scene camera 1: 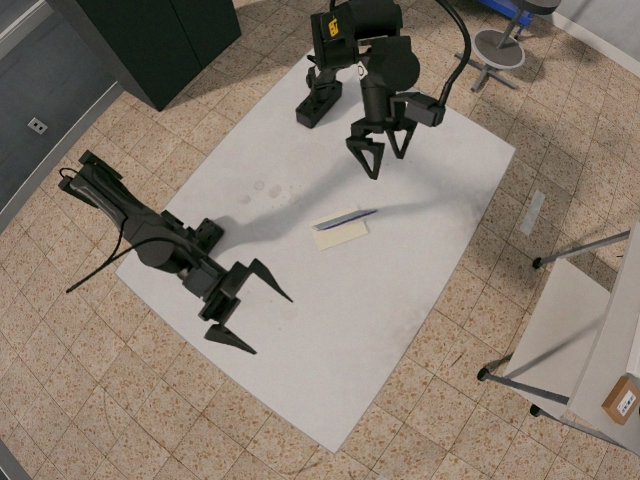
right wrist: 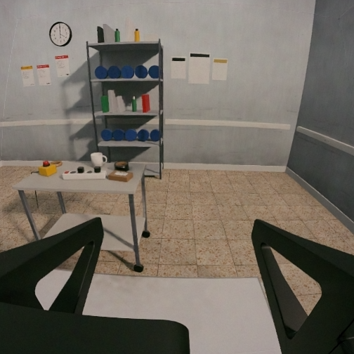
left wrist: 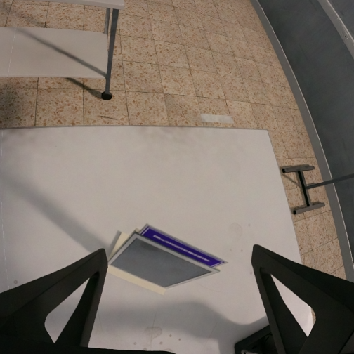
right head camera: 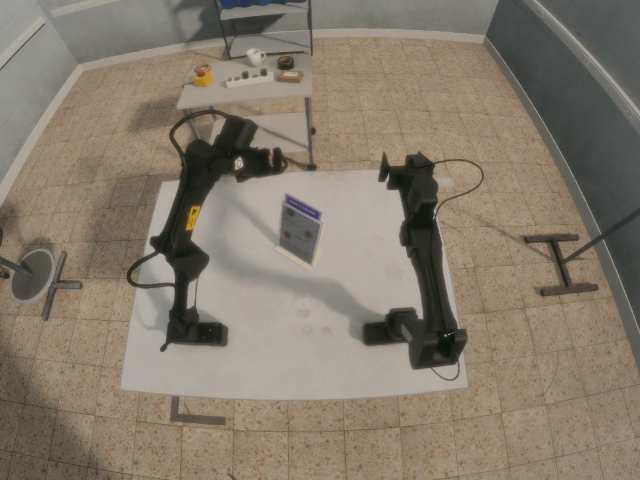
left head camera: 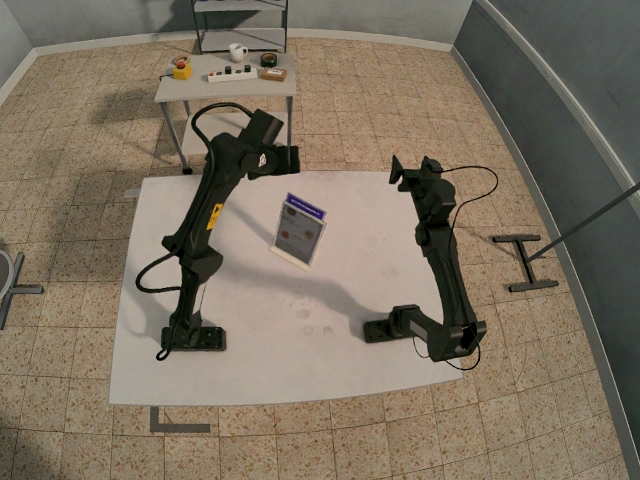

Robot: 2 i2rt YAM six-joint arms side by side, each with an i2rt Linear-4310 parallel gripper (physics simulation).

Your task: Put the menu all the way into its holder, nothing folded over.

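Note:
The menu (left head camera: pixel 306 205) (right head camera: pixel 302 206) (scene camera 1: pixel 351 220) (left wrist: pixel 182 248) shows a purple header band with pale lettering, sticking up above the top edge of its holder. The holder (left head camera: pixel 293 254) (right head camera: pixel 295 257) (scene camera 1: pixel 341 240) (left wrist: pixel 142 281) has a tilted clear panel on a cream base and stands on the white table. The rest of the menu shows through the panel. My left gripper (scene camera 1: pixel 387 167) (left wrist: pixel 178 255) is open, empty and tipped downward, high above the table. My right gripper (scene camera 1: pixel 273 327) (right wrist: pixel 177 227) is open and empty, level, to the holder's right in the head views.
The white table (left head camera: pixel 258 374) (right head camera: pixel 258 374) (scene camera 1: pixel 361 361) carries both arm bases. Behind it in the head views stands a grey cart (left head camera: pixel 180 93) (right head camera: pixel 206 101) with a mug (left head camera: pixel 237 52), a power strip (left head camera: pixel 232 75) and a yellow stop button box (left head camera: pixel 181 72).

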